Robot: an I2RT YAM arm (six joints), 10 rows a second.
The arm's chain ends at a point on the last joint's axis. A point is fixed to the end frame.
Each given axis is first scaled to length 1.
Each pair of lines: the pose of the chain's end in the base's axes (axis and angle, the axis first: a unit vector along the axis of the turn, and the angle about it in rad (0 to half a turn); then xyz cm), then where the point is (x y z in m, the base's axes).
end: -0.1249, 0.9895, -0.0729, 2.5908, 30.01, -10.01, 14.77
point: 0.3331 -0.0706 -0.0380
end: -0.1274, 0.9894, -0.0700, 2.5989, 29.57, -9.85, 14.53
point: 0.3268 -0.0683 -0.0406
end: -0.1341, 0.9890, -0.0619, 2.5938, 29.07, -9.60, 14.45
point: 0.3218 -0.0630 -0.0409
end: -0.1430, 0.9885, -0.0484, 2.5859, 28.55, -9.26, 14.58
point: 0.3164 -0.0550 -0.0388
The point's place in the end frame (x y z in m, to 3 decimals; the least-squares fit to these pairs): 0.058 0.059 0.172
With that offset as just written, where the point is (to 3 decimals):
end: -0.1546, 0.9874, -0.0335, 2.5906, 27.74, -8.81, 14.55
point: 0.305 -0.046 -0.039
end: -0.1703, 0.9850, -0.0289, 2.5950, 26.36, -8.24, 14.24
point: 0.289 -0.039 -0.042
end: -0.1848, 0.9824, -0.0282, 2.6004, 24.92, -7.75, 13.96
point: 0.273 -0.035 -0.045
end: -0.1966, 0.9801, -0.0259, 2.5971, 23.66, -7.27, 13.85
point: 0.260 -0.030 -0.046
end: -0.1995, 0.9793, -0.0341, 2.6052, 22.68, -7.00, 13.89
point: 0.249 -0.031 -0.047
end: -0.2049, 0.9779, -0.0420, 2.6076, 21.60, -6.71, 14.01
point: 0.238 -0.031 -0.046
